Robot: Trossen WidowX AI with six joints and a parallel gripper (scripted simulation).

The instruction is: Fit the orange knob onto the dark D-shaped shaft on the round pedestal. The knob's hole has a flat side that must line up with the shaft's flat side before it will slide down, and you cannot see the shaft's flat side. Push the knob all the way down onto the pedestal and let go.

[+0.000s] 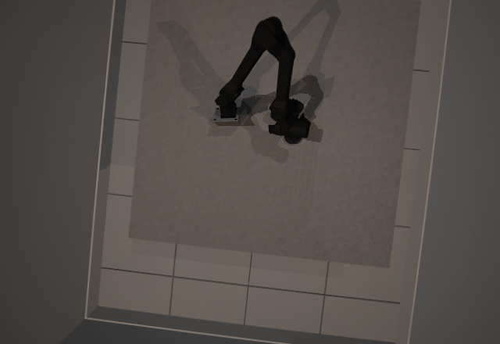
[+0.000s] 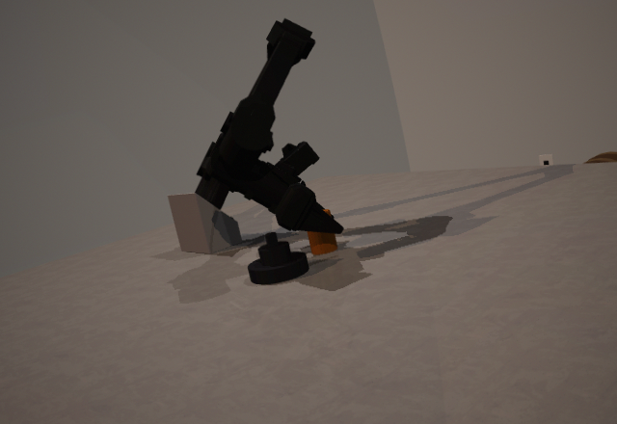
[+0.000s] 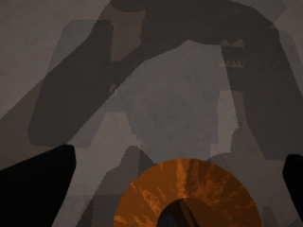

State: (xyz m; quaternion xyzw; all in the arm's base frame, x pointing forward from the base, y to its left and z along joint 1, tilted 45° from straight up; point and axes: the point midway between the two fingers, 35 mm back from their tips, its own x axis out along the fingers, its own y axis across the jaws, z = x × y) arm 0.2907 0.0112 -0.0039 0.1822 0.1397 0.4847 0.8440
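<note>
My gripper tip is 2 cm past the orange knob and 2 cm to the left of it. Round my gripper tip: dark round pedestal 1 cm behind, 13 cm to the right.
</note>
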